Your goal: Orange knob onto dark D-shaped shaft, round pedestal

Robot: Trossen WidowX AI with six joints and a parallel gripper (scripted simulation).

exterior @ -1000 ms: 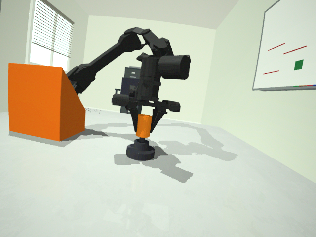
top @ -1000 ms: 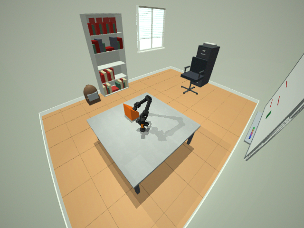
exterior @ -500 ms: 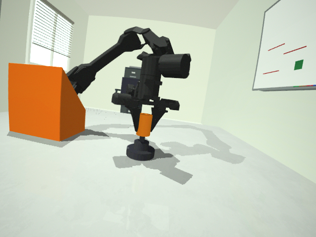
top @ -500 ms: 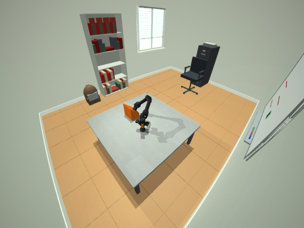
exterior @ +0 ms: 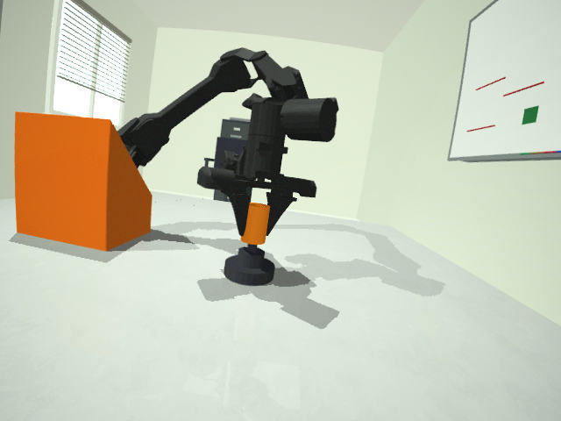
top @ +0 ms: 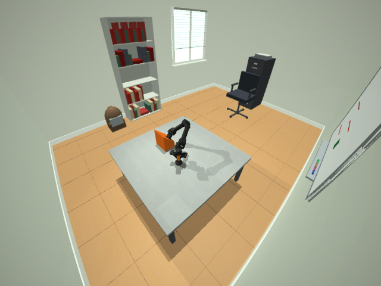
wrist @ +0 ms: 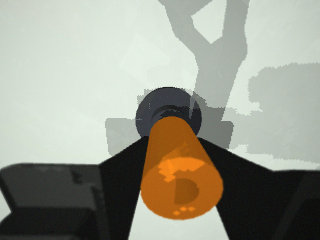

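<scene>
The knob lies 20 mm above my gripper tip. From my gripper tip the other things lie so: dark pedestal 40 mm below.
</scene>
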